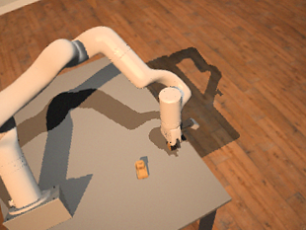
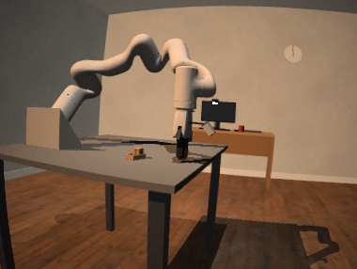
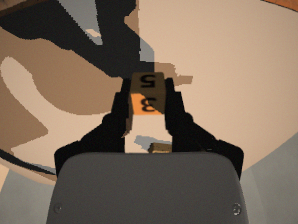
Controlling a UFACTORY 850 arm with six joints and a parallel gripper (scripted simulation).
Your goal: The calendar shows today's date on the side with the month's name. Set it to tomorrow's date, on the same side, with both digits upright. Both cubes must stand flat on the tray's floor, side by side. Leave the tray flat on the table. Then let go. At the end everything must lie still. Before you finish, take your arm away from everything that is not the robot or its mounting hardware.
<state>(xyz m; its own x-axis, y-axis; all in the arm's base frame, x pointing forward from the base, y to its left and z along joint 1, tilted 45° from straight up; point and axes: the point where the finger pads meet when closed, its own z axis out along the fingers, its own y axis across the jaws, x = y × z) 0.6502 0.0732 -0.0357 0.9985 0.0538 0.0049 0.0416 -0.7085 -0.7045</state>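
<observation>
The orange cube is 1 cm below my hand. The rest, counted from my hand: calendar cube (17 cm behind, 3 cm to the right, 1 cm below); orange tray (17 cm behind, 4 cm to the right, 3 cm below).
</observation>
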